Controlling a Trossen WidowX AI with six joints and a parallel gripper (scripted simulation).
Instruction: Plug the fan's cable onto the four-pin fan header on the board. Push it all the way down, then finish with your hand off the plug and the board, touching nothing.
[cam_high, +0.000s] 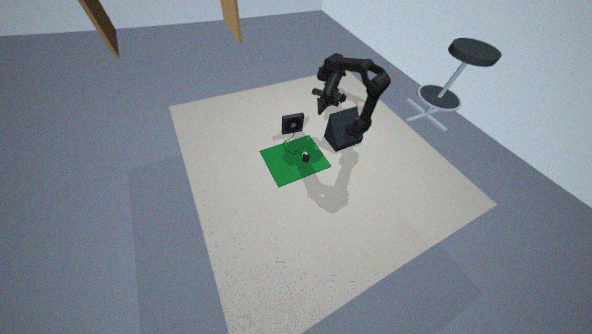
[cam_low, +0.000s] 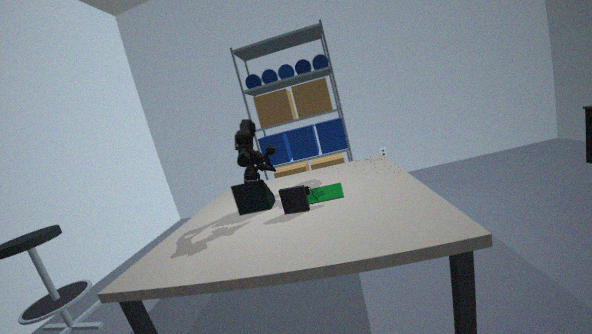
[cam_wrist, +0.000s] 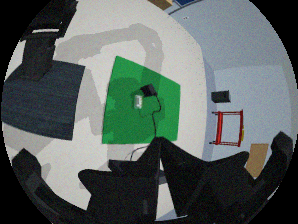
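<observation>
My gripper tip is now 110 mm short of the black plug, 110 mm to the right of it and 170 mm above it. Also, from my gripper tip: green board 150 mm ahead, 80 mm to the left, 210 mm below; then black fan 80 mm ahead, 100 mm to the right, 130 mm below.
</observation>
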